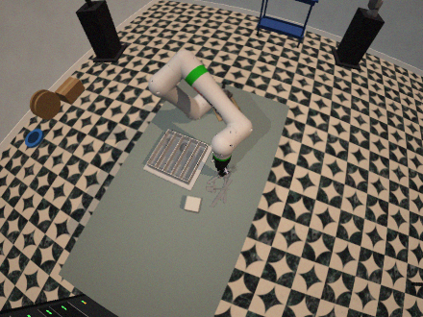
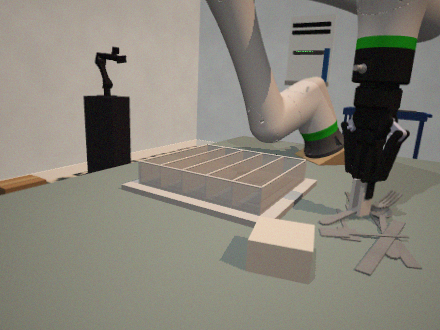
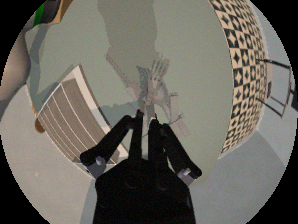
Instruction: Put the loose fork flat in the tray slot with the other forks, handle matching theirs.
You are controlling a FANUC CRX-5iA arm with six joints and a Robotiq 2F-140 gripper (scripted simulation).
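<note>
The slotted tray lies 80 mm behind my hand, 280 mm to the right of it and 10 mm above it. The rest, counted from my hand: cream block: 210 mm ahead, 130 mm to the right, 20 mm below.
</note>
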